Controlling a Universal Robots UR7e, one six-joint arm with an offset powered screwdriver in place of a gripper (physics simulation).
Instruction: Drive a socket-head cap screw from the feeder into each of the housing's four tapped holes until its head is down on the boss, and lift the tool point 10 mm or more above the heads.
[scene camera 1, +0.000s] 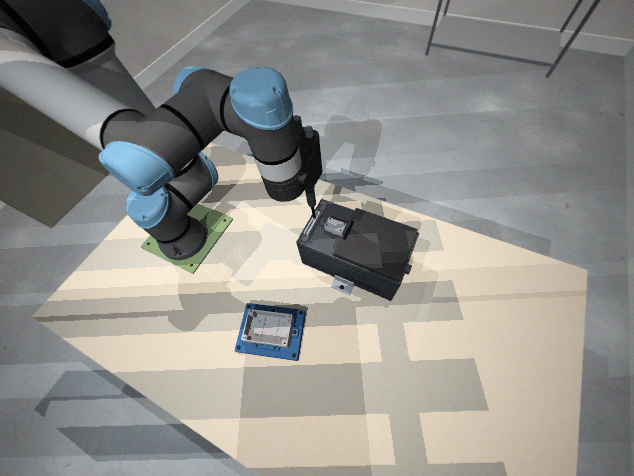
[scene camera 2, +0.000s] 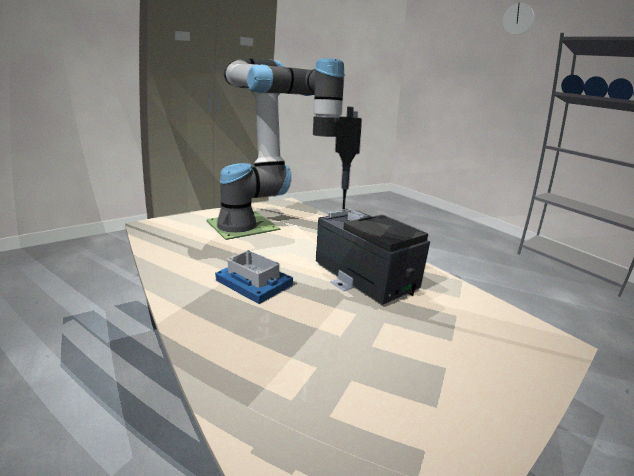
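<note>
The gripper, a black offset screwdriver (scene camera 1: 314, 215) (scene camera 2: 343, 208), points down with its thin bit at the rail end of the feeder's top. The feeder is a dark box (scene camera 1: 353, 275) (scene camera 2: 353, 266) with a light slotted rail (scene camera 1: 310, 225) at its end nearest the robot. The bit tip is at or just above the rail; whether it touches, or carries a screw, is too small to tell. The grey open-topped housing (scene camera 1: 266, 333) (scene camera 2: 266, 277) sits upright on a blue fixture plate (scene camera 1: 284, 354) (scene camera 2: 258, 296), well away from the bit. Whether its corner holes hold screws cannot be made out.
A raised dark cover (scene camera 1: 381, 240) (scene camera 2: 386, 233) and a small light block (scene camera 1: 336, 225) are on top of the feeder. A metal bracket (scene camera 1: 342, 284) (scene camera 2: 344, 280) stands out at its side. The arm's base stands on a green plate (scene camera 1: 218, 228) (scene camera 2: 268, 226) behind the housing.
</note>
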